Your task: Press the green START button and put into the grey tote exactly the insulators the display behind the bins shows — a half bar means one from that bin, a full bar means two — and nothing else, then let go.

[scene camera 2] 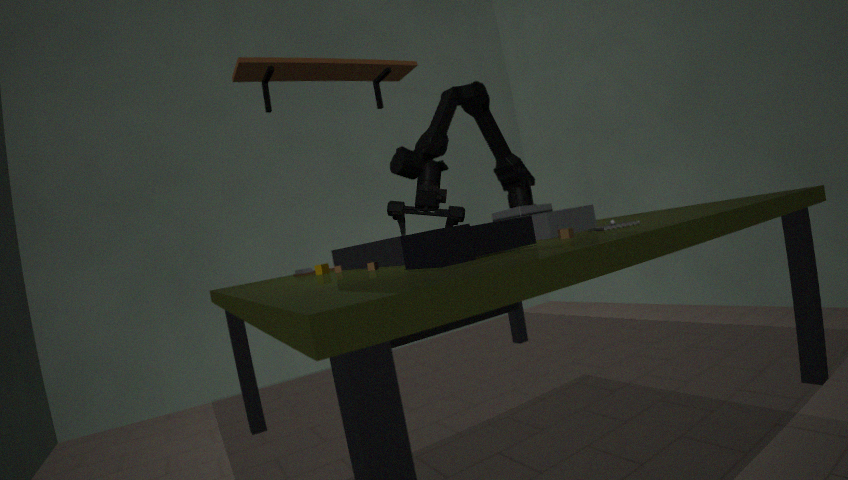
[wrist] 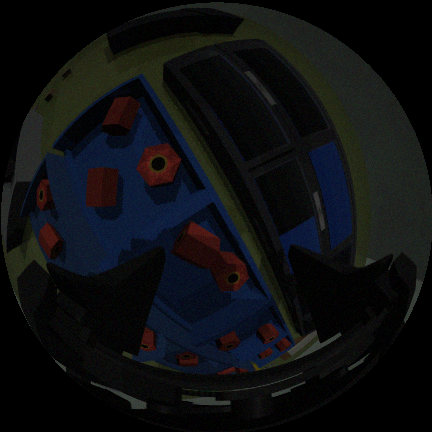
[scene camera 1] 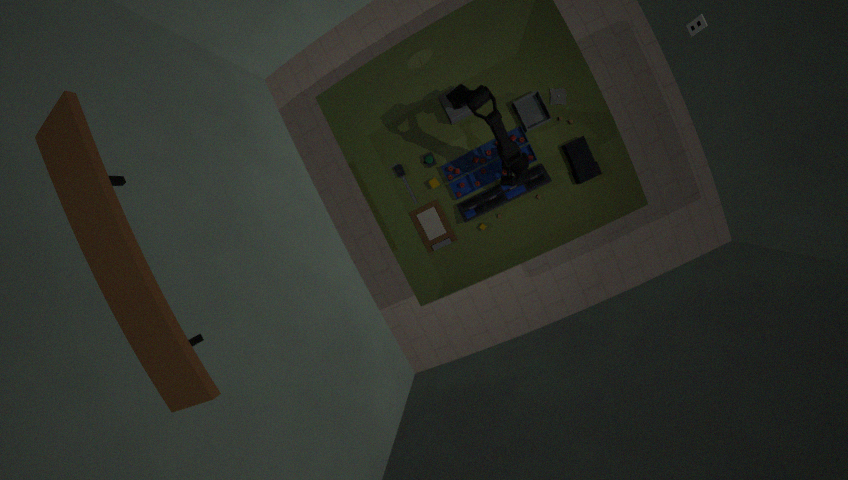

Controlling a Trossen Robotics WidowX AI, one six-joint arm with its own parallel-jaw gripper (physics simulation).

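Seen in the pictures: gripper, fingertip midpoint: (wrist: 229, 253) (scene camera 1: 508, 171); arm's base at its link origin: (scene camera 2: 522, 207) (scene camera 1: 458, 101).
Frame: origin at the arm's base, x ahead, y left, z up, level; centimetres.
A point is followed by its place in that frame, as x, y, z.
Red hexagonal insulators (wrist: 158, 164) @(36.2, 20.2, -5.3) (wrist: 102, 187) @(32.4, 20.6, -5.5) lie in the blue bins (wrist: 135, 215) (scene camera 1: 468, 176). My gripper (wrist: 229, 253) @(38.2, 13.4, -5.6) (scene camera 2: 426, 230) @(38.2, 13.4, -5.6) is open and empty over one bin; two insulators (wrist: 196, 245) @(36.5, 15.0, -5.5) (wrist: 230, 271) @(37.8, 12.2, -5.4) lie touching below, between the spread fingers in the wrist view. The dark display (wrist: 295, 146) @(45.0, 18.8, -4.2) behind the bins shows a long blue bar (wrist: 332, 195) @(46.7, 14.7, -2.9) and a shorter one (wrist: 302, 235) @(43.3, 12.7, -3.9); another blue patch (scene camera 1: 470, 212) @(51.8, -9.6, -2.2) shows at its left end in scene camera 1. The grey tote (scene camera 1: 517, 116) @(13.8, 25.2, -6.5) shows no red inside. The green START button (scene camera 1: 429, 159) @(21.2, -21.5, -4.3) is left of the bins.
A black box (scene camera 1: 581, 159) @(42.2, 47.9, -3.2) stands right of the bins. A wood-framed board (scene camera 1: 414, 217) @(46.5, -38.0, -7.7), yellow blocks (scene camera 1: 434, 182) @(32.7, -22.4, -4.5) (scene camera 1: 482, 226) @(60.4, -5.8, -5.8) and a long-handled tool (scene camera 1: 398, 170) @(21.1, -38.5, -6.4) lie left and around the display. Small brown blocks (scene camera 1: 570, 121) @(23.2, 49.0, -6.7) lie near the tote. A wall shelf (scene camera 2: 324, 70) hangs beyond the table.
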